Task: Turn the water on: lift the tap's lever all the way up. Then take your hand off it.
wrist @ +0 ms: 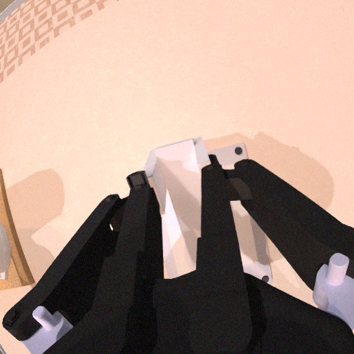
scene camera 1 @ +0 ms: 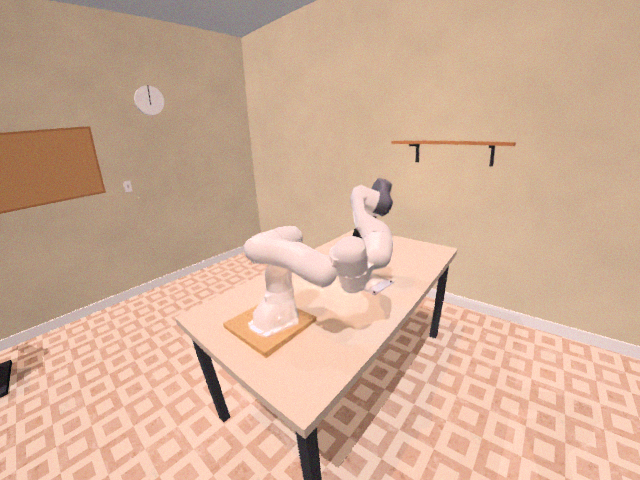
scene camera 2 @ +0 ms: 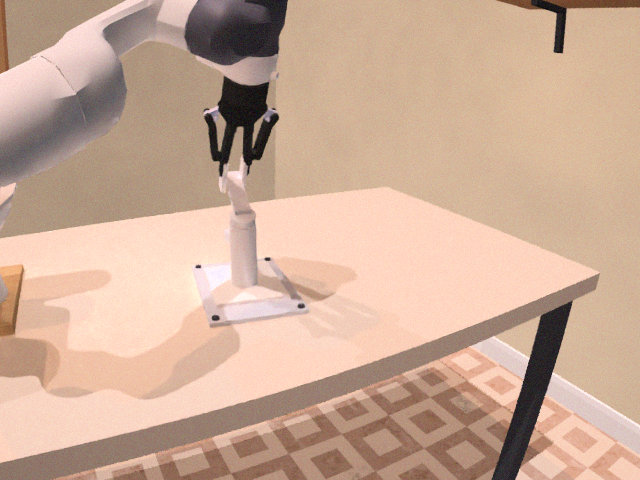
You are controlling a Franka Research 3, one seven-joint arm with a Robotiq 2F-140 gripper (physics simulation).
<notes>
In view: my gripper (scene camera 2: 231, 187), a flat white tap lever (wrist: 177, 160) and a pale square base plate (scene camera 2: 244, 313).
My gripper is seen too in the wrist view (wrist: 179, 157). The pale square base plate is seen too in the wrist view (wrist: 261, 268).
</notes>
